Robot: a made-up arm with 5 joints.
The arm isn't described. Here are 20 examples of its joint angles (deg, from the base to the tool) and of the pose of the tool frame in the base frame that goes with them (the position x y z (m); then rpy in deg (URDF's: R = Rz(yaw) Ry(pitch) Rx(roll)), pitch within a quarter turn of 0, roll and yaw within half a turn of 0).
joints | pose
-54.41 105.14 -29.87 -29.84 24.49 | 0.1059 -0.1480 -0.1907 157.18 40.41 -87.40
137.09 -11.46 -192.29 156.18 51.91 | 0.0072 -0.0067 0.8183 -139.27 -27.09 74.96
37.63 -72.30 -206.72 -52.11 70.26 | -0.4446 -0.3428 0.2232 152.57 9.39 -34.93
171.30 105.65 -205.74 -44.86 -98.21 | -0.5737 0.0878 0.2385 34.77 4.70 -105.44
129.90 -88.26 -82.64 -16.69 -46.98 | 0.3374 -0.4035 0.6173 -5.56 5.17 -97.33
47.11 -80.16 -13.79 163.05 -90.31 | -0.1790 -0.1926 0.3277 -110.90 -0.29 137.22
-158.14 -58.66 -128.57 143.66 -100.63 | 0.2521 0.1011 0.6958 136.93 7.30 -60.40
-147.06 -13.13 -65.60 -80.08 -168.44 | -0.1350 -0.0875 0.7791 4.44 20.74 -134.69
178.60 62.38 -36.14 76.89 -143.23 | -0.2500 0.0061 0.0848 -68.71 -51.27 -108.31
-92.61 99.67 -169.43 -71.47 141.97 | -0.0283 -0.6209 0.1681 -26.33 29.55 -137.70
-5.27 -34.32 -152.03 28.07 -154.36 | -0.2785 0.0257 0.9420 9.78 19.49 22.05
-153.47 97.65 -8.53 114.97 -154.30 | -0.1527 -0.0762 0.1560 10.97 21.58 -125.67
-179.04 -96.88 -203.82 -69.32 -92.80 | 0.4954 0.0083 0.0177 169.99 0.49 -86.28
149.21 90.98 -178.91 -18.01 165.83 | -0.6096 0.3633 0.2755 -40.60 68.80 106.62
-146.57 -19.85 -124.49 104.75 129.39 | -0.1145 -0.0756 0.8209 -147.42 23.85 91.11
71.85 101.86 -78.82 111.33 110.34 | 0.0738 0.2250 -0.1432 43.79 -14.39 -3.62
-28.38 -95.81 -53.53 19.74 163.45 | -0.2975 0.1607 0.5858 -19.00 47.61 -53.37
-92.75 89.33 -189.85 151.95 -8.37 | -0.0286 -0.5951 0.1100 -169.66 50.67 -79.47
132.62 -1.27 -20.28 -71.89 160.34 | -0.1937 0.2105 0.5529 -79.87 70.05 52.15
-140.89 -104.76 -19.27 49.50 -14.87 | 0.1305 0.1061 0.3960 137.16 -68.67 -96.02
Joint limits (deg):
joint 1: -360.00..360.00
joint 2: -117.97..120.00
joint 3: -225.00..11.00
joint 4: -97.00..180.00
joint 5: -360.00..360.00
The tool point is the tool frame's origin. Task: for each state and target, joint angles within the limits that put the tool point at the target. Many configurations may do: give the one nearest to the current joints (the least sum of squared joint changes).
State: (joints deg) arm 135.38 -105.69 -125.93 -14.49 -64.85
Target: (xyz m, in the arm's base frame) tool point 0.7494 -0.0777 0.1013
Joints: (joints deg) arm 174.08 -112.84 -139.12 -2.84 -64.85
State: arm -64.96 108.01 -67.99 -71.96 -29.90
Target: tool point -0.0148 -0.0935 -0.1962
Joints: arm -98.99 120.00 -20.38 -53.29 -29.90
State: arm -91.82 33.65 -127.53 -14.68 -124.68
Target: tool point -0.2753 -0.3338 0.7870
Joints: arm -129.51 13.67 -105.57 -28.74 -124.68
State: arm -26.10 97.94 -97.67 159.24 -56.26
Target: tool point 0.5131 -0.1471 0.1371
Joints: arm -16.00 70.46 -128.11 146.77 -56.26
